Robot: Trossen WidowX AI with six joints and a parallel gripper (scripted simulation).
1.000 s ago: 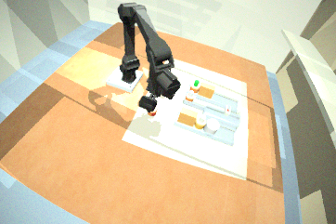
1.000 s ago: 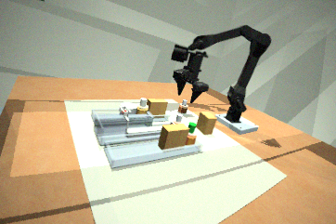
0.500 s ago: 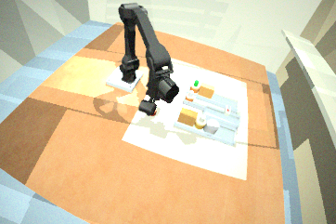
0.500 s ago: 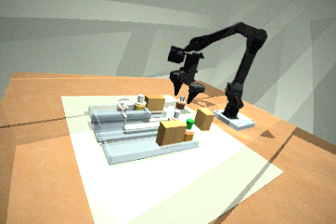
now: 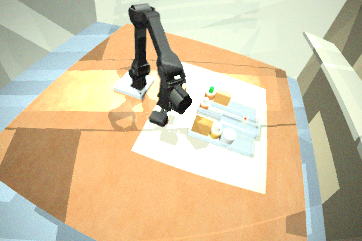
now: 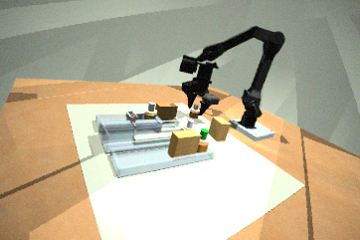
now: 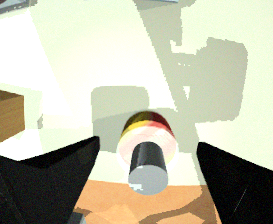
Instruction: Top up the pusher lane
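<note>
My gripper tip is 12 cm short of the green-lidded jar, 24 cm to the right of it and 2 cm below it. Round my gripper tip: grey lane unit: 27 cm ahead, 16 cm to the left, 1 cm below; pusher plate: 23 cm ahead, 15 cm to the left, 2 cm above.
</note>
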